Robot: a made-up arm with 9 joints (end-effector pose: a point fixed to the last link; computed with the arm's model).
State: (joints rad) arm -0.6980 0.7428 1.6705 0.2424 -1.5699 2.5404 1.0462 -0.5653 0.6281
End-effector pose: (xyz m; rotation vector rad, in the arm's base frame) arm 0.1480 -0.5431 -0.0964 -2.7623 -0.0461 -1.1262
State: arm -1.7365 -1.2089 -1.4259 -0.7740 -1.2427 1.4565 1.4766 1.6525 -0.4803
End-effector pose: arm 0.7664 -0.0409 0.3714 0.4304 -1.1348 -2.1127
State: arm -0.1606 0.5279 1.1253 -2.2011 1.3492 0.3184 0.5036 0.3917 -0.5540
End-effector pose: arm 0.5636 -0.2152 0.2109 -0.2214 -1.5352 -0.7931
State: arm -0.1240 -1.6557 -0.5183 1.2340 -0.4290 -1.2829 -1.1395 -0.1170 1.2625
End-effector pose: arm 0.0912 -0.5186 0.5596 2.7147 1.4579 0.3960
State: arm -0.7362 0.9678 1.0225 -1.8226 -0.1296 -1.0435 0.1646 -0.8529 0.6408
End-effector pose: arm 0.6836 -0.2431 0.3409 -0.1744 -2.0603 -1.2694
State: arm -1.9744 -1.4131 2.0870 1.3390 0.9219 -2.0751 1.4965 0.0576 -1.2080
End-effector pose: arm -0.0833 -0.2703 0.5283 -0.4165 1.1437 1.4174
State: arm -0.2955 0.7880 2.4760 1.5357 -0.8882 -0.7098 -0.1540 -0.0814 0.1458
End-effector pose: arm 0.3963 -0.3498 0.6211 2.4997 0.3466 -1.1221
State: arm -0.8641 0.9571 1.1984 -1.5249 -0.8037 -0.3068 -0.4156 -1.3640 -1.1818
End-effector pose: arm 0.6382 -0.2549 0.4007 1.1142 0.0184 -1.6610
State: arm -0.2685 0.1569 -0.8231 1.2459 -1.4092 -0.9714 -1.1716 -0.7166 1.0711
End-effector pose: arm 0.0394 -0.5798 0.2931 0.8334 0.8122 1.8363
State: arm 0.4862 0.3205 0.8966 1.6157 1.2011 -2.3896 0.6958 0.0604 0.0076
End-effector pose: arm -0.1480 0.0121 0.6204 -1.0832 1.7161 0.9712
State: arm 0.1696 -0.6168 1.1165 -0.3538 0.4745 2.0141 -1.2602 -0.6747 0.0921
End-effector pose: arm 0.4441 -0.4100 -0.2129 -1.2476 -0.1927 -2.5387
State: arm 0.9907 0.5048 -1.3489 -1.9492 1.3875 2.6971 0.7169 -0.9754 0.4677
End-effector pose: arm -0.3384 -0.3033 0.3086 -0.9169 0.0347 1.0471
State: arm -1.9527 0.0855 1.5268 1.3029 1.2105 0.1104 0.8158 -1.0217 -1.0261
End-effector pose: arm 0.3381 -0.0449 0.5536 1.6166 1.6629 -0.0386
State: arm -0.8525 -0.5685 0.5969 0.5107 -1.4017 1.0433 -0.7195 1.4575 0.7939
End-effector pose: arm 0.1093 -0.3522 -0.0343 -2.2656 -0.4496 -1.7896
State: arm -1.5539 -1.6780 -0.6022 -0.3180 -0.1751 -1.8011 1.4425 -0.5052 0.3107
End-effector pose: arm 0.0996 -0.2920 0.0510 -0.3187 -0.4220 1.5214
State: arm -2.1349 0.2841 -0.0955 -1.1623 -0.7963 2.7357 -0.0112 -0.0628 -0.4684
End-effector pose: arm 0.1471 -0.5710 -0.1723 -2.3070 -0.8323 -1.3886
